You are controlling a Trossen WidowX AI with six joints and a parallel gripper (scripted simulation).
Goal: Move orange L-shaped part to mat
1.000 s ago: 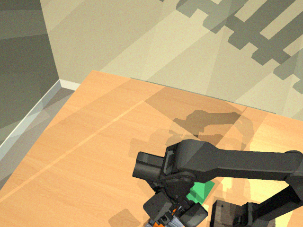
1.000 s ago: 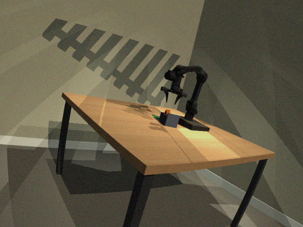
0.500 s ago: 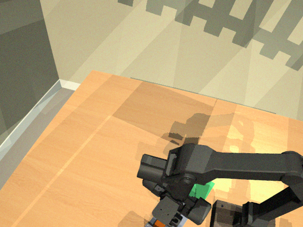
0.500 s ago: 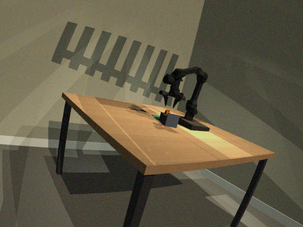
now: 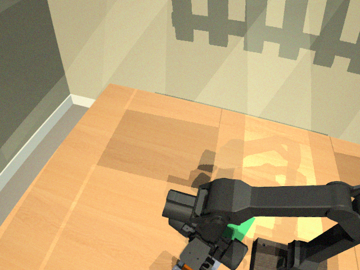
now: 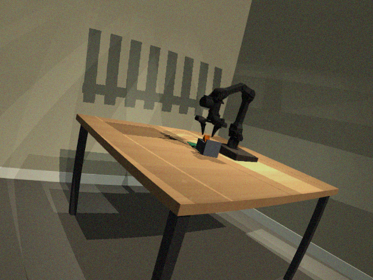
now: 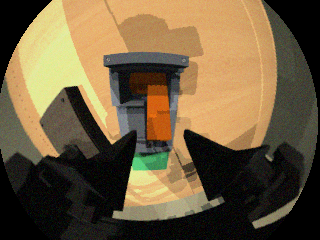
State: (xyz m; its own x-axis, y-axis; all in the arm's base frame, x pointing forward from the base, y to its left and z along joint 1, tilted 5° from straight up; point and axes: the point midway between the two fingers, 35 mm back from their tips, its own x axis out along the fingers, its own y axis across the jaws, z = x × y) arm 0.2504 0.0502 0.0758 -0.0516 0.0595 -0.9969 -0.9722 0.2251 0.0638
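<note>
Right now my gripper tip is 60 mm above the orange L-shaped part, 40 mm to the right of it and 10 mm past it.
</note>
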